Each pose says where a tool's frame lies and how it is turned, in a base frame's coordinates. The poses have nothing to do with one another.
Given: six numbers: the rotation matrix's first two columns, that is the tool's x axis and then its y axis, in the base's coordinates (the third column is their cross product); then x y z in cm.
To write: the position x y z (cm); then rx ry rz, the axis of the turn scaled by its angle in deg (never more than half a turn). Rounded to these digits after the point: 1 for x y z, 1 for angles.
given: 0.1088, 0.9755, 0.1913, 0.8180, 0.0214, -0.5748, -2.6, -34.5, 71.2
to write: -2.6, -34.5, 71.2, -104.9, -99.9, 20.8
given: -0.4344, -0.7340, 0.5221, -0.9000, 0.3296, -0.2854, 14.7, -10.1, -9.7
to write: 14.7, -10.1, -9.7, 83.9, -131.8, 45.1
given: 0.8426, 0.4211, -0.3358, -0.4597, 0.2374, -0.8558, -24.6, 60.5, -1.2
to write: -24.6, 60.5, -1.2, -68.0, 2.2, 34.6
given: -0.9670, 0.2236, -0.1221, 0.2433, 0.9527, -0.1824, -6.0, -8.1, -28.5
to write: -6.0, -8.1, -28.5, 20.6, 172.2, -17.2
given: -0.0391, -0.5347, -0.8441, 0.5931, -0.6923, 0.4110, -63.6, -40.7, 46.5
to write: -63.6, -40.7, 46.5, 83.2, 3.7, -104.8
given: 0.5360, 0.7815, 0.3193, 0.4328, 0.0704, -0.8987, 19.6, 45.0, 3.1
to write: 19.6, 45.0, 3.1, -89.3, -61.4, 20.5
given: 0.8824, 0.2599, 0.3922, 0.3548, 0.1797, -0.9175, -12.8, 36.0, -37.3
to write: -12.8, 36.0, -37.3, -80.7, -30.3, -4.1
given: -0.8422, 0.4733, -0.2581, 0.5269, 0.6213, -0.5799, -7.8, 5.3, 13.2
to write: -7.8, 5.3, 13.2, 48.8, 157.9, -58.8
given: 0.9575, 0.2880, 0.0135, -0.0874, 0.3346, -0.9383, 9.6, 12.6, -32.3
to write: 9.6, 12.6, -32.3, -69.1, -10.9, 14.1
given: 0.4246, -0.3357, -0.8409, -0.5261, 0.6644, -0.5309, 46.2, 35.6, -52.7
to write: 46.2, 35.6, -52.7, -50.8, 66.9, 8.1
